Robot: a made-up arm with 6 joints. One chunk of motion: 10 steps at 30 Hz.
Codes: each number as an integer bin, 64 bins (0 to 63) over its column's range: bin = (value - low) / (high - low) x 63, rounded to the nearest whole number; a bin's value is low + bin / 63 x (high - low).
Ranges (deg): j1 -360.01..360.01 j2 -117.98..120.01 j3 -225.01..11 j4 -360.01..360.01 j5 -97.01..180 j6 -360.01..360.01
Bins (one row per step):
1: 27 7 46 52 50 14
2: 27 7 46 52 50 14
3: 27 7 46 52 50 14
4: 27 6 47 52 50 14
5: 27 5 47 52 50 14
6: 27 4 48 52 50 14
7: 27 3 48 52 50 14
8: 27 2 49 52 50 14
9: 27 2 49 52 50 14
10: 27 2 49 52 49 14
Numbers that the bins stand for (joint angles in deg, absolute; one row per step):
1: -51.43 -91.54 -52.69 234.29 122.84 -200.01
2: -51.43 -91.54 -52.69 234.29 122.84 -200.01
3: -51.43 -91.54 -52.69 234.29 122.84 -200.01
4: -51.43 -95.31 -48.94 234.29 122.84 -200.01
5: -51.43 -99.09 -48.94 234.29 122.84 -200.01
6: -51.43 -102.87 -45.19 234.29 122.84 -200.01
7: -51.43 -106.65 -45.19 234.29 122.84 -200.01
8: -51.43 -110.42 -41.45 234.29 122.84 -200.01
9: -51.43 -110.42 -41.45 234.29 122.84 -200.01
10: -51.43 -110.42 -41.45 234.29 118.44 -200.01

